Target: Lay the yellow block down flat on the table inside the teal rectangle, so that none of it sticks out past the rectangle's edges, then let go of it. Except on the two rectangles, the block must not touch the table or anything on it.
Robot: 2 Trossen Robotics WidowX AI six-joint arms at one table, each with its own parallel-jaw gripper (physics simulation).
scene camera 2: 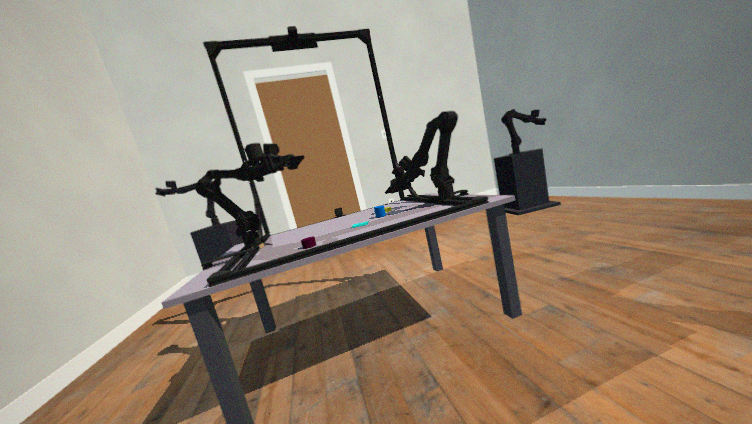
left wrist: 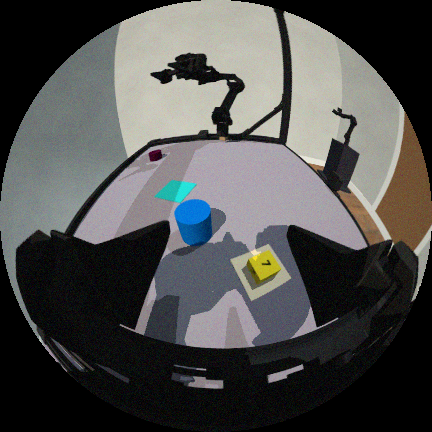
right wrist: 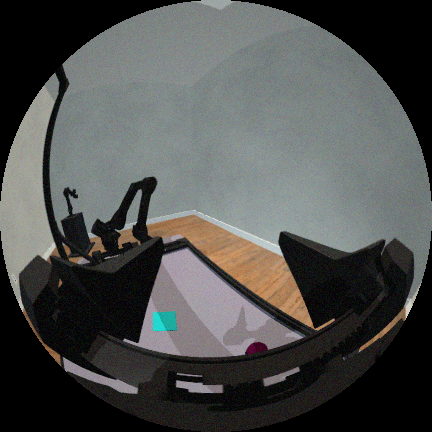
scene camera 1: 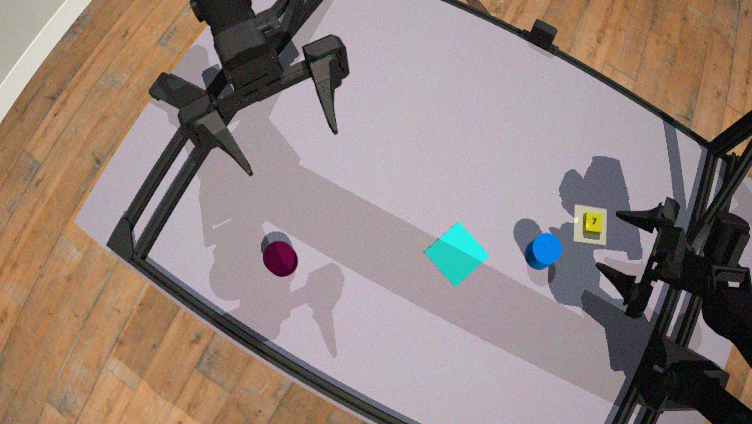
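Where they show: left gripper, fingertip midpoint: [scene camera 2: 387, 193] [left wrist: 230, 228] [scene camera 1: 606, 238]; right gripper, fingertip midpoint: [scene camera 2: 297, 156] [left wrist: 157, 68] [right wrist: 222, 240] [scene camera 1: 292, 153]; left arm's base, origin of the base link: [scene camera 2: 447, 197] [scene camera 1: 655, 391]; right arm's base, origin of the base link: [scene camera 2: 253, 245] [left wrist: 222, 135].
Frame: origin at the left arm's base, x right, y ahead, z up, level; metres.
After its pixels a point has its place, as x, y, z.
The yellow block [scene camera 1: 592, 223] {0.212, 0.239, 0.000} [scene camera 2: 388, 209] {0.199, 0.235, -0.008} [left wrist: 263, 266] {0.213, 0.233, 0.000}, with a 7 on top, lies on the cream rectangle [scene camera 1: 579, 234] {0.190, 0.251, -0.018} [left wrist: 277, 281] {0.235, 0.216, -0.018}. The flat teal rectangle [scene camera 1: 456, 254] {0.063, 0.431, -0.018} [scene camera 2: 360, 224] {0.062, 0.429, -0.018} [left wrist: 175, 191] {0.067, 0.422, -0.018} [right wrist: 165, 321] {0.061, 0.436, -0.018} lies near the middle of the table, with nothing on it. My left gripper [scene camera 1: 607, 239] {0.167, 0.230, 0.080} [left wrist: 230, 228] {0.167, 0.230, 0.080} is open and empty, above the table beside the cream rectangle; in the left wrist view the block lies beyond and between the fingers, nearer the right one. My right gripper [scene camera 1: 293, 153] {-0.003, 0.621, 0.324} [right wrist: 222, 240] {-0.003, 0.621, 0.324} is open and empty, high over the table's other end.
A blue cylinder [scene camera 1: 545, 250] {0.120, 0.307, 0.029} [scene camera 2: 380, 211] {0.100, 0.310, 0.009} [left wrist: 194, 222] {0.130, 0.283, 0.029} stands between the two rectangles, close to the cream one. A maroon cylinder [scene camera 1: 280, 258] {-0.073, 0.664, 0.011} [scene camera 2: 308, 242] {-0.098, 0.668, 0.002} [left wrist: 155, 155] {-0.060, 0.645, 0.000} [right wrist: 257, 349] {-0.074, 0.668, 0.011} stands farther left in scene camera 1. A black frame borders the table.
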